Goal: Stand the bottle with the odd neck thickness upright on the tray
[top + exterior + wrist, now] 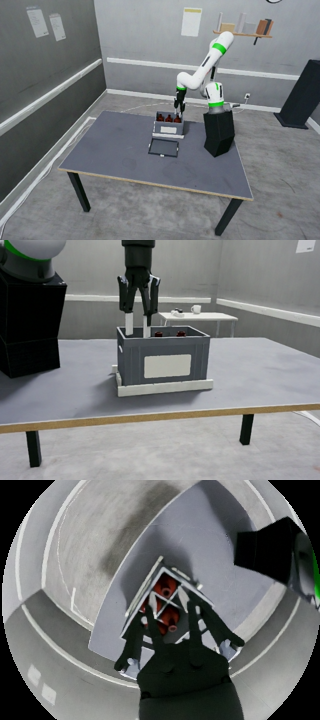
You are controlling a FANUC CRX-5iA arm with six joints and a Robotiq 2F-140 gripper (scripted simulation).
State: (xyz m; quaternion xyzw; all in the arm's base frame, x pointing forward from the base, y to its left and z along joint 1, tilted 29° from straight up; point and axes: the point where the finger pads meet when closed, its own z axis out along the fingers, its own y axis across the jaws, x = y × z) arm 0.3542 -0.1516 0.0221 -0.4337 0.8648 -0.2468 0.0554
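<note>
My hand is 12 cm above the grey crate, 8 cm short of it and 5 cm to the right of it. The rest, counted from my hand: dark tray 31 cm to the left, 19 cm below, 10 cm ahead.
</note>
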